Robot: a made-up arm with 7 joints.
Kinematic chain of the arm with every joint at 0, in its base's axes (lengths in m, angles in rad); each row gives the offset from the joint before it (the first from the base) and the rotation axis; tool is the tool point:
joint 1: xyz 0 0 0.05 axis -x
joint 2: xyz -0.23 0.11 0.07 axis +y
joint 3: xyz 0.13 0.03 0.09 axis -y
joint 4: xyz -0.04 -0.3 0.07 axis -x
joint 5: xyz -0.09 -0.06 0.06 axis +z
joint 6: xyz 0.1 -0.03 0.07 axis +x
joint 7: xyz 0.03 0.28 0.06 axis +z
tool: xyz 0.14 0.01 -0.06
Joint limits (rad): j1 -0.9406..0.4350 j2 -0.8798..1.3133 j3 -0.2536..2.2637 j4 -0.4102..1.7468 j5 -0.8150..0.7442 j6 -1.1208..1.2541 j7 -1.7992..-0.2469
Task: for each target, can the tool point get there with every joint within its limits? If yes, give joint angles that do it. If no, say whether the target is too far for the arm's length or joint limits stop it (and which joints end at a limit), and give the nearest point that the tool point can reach.
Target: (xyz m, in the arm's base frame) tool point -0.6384 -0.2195 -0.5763
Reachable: no: joint limits stop it (at a limit: joint 1, joint 2, joint 5, joint 6, joint 7) | nearest point -0.4983 -0.2262 -0.3491 | short by 0.267 m
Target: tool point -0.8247 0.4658 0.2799
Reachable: no: joint limits stop it (at a limit: joint 1, joint 2, joint 5, joint 6, joint 7) | nearest point -0.6048 0.2593 0.3052 | short by 0.303 m
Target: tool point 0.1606 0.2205 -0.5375
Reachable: no: joint limits stop it (at a limit: joint 1, joint 2, joint 3, joint 7) | nearest point 0.1200 0.0166 -0.3433 | short by 0.284 m
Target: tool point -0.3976 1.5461 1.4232
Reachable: no: too far | nearest point -0.2837 0.3424 0.6137 | short by 1.455 m
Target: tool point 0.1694 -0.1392 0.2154
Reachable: yes | joints -0.4341 1.0742 0.4306 0.1106 0.1778 0.8147 -0.8376
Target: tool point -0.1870 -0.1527 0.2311
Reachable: yes | joints -0.4547 -0.1608 0.7415 0.7702 0.1470 -0.3398 -1.5574
